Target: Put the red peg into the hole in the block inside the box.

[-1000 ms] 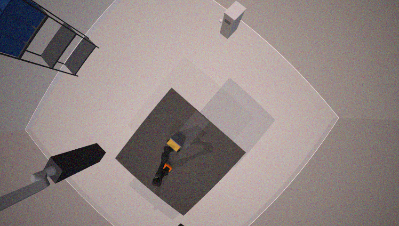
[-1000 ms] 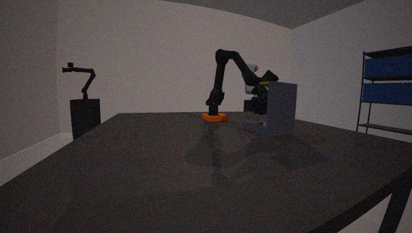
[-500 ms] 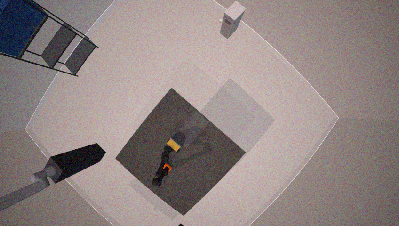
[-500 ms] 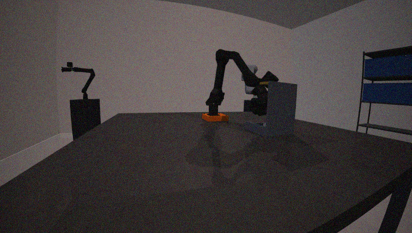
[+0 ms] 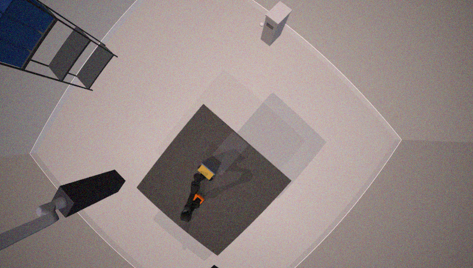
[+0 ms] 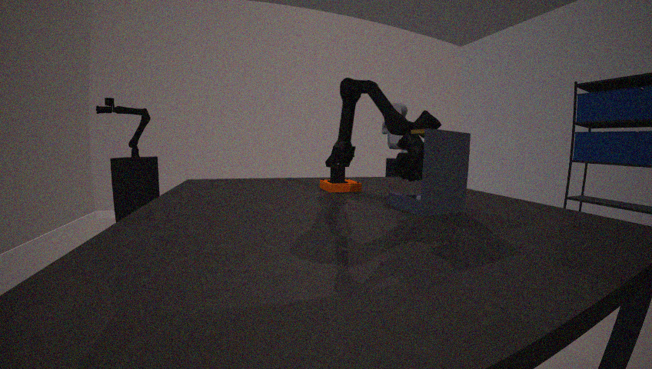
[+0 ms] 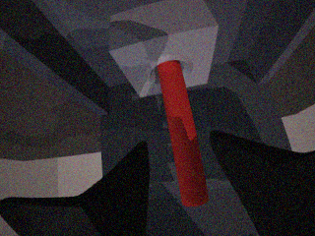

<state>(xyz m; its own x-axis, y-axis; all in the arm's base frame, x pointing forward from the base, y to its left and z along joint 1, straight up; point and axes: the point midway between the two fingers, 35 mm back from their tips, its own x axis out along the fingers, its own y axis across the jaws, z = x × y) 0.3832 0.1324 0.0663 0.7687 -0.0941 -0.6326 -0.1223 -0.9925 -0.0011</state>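
Now: gripper tip 2 cm past the red peg. From my gripper tip the other things lie so: yellow roof 2 cm behind, 1 cm to the left, 14 cm above.
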